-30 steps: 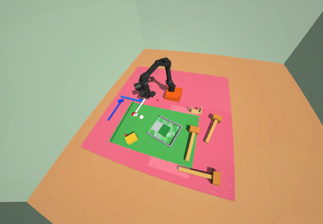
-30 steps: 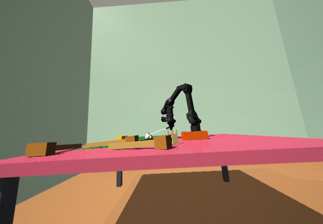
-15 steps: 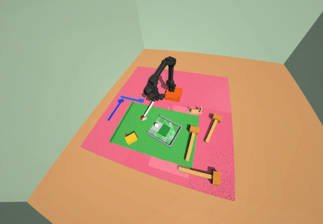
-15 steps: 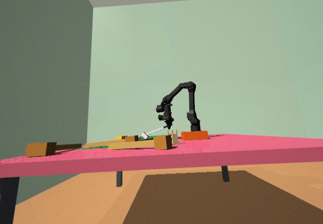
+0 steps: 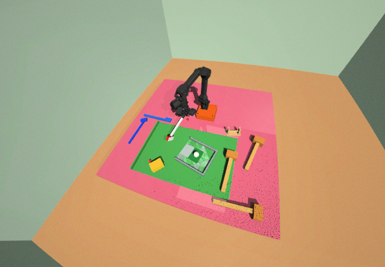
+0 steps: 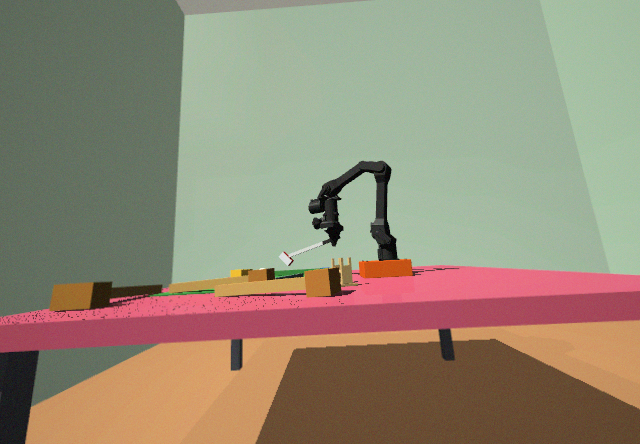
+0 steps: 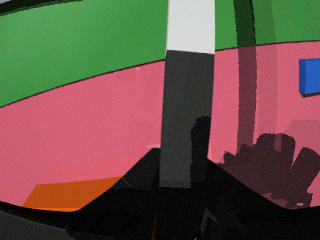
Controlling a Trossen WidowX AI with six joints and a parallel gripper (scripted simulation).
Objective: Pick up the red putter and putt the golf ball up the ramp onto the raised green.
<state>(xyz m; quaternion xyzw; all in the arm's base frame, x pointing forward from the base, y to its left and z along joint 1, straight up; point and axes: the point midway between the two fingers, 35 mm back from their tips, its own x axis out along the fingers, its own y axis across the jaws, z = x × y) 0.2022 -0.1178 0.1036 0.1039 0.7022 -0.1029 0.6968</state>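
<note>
The red putter is 11 cm ahead of my gripper tip, 3 cm to the right of it and 1 cm below it. From my gripper tip the other things lie so: wooden stand 41 cm to the left, 9 cm below, 1 cm ahead; yellow block 43 cm ahead, 11 cm to the right, 10 cm below; white golf ball 28 cm ahead, 16 cm to the left, 9 cm below.
</note>
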